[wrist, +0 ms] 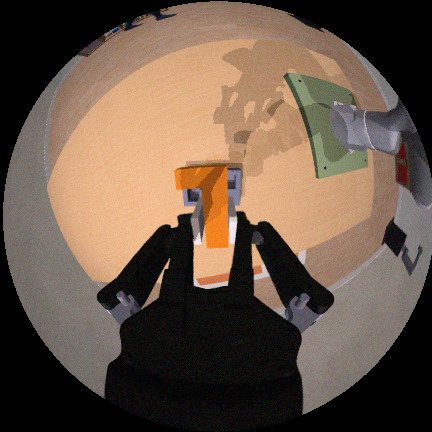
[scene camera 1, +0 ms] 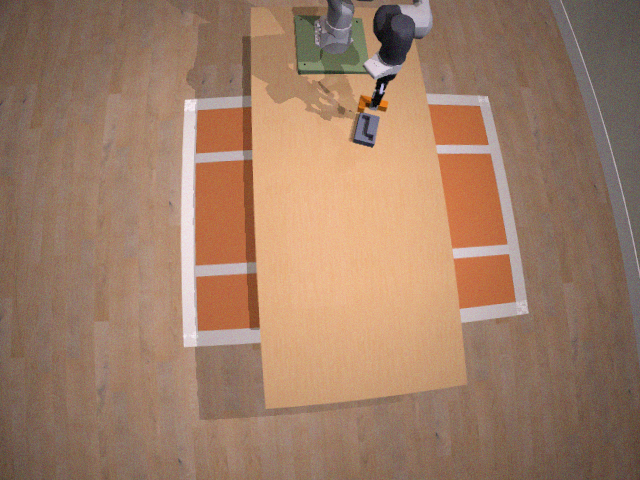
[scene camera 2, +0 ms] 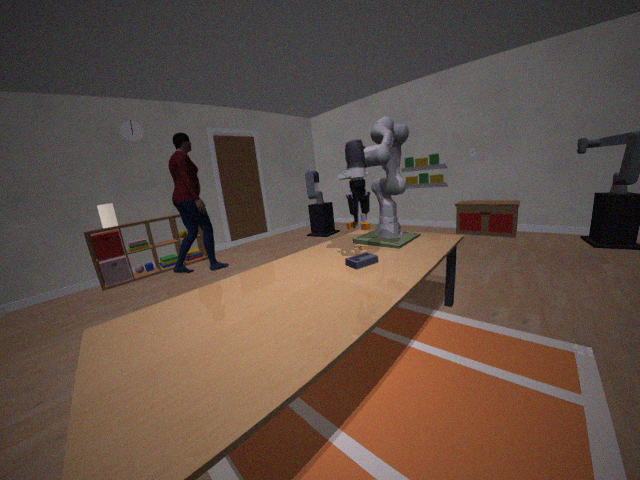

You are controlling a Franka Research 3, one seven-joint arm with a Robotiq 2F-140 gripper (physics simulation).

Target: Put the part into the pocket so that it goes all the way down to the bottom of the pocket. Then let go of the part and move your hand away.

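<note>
The orange L-shaped part (scene camera 1: 382, 105) (scene camera 2: 366, 226) (wrist: 216, 200) is held well above the table. In the wrist view its short arm points left at the far end. My gripper (scene camera 1: 373, 106) (scene camera 2: 359, 225) (wrist: 215, 206) is shut on the long bar, one pad on each side. The blue-grey block (scene camera 1: 358, 135) (scene camera 2: 361, 260) (wrist: 237, 198) lies on the table, with its dark angled pocket facing up in scene camera 1. In the wrist view the part lies across the block and hides its middle, including much of the pocket. The part is apart from the block.
The table (scene camera 1: 351, 258) (scene camera 2: 232, 351) (wrist: 125, 150) carries the green base plate (scene camera 1: 306, 67) (scene camera 2: 408, 238) (wrist: 312, 120) of the arm. A person (scene camera 2: 184, 180) stands beyond the table near a low shelf. Arm shadows fall on the table.
</note>
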